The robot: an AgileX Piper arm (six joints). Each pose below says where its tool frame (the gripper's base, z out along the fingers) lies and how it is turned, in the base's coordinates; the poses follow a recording.
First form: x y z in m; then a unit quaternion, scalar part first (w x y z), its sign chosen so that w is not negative.
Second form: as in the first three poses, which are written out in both.
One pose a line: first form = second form
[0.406, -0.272, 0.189, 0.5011, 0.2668, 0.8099, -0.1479] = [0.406, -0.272, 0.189, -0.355, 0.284, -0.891, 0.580, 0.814, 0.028]
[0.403, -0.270, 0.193, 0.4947, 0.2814, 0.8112, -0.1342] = [0.403, -0.270, 0.193, -0.352, 0.324, -0.878, 0.589, 0.806, 0.061]
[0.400, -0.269, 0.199, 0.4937, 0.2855, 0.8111, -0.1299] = [0.400, -0.269, 0.199, -0.350, 0.335, -0.875, 0.591, 0.803, 0.071]
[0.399, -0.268, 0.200, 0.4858, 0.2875, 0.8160, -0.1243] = [0.399, -0.268, 0.200, -0.363, 0.348, -0.864, 0.590, 0.804, 0.076]
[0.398, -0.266, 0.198, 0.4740, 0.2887, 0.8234, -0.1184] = [0.398, -0.266, 0.198, -0.384, 0.363, -0.849, 0.588, 0.805, 0.079]
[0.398, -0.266, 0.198, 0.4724, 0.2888, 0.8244, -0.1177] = [0.398, -0.266, 0.198, -0.387, 0.365, -0.847, 0.587, 0.805, 0.079]
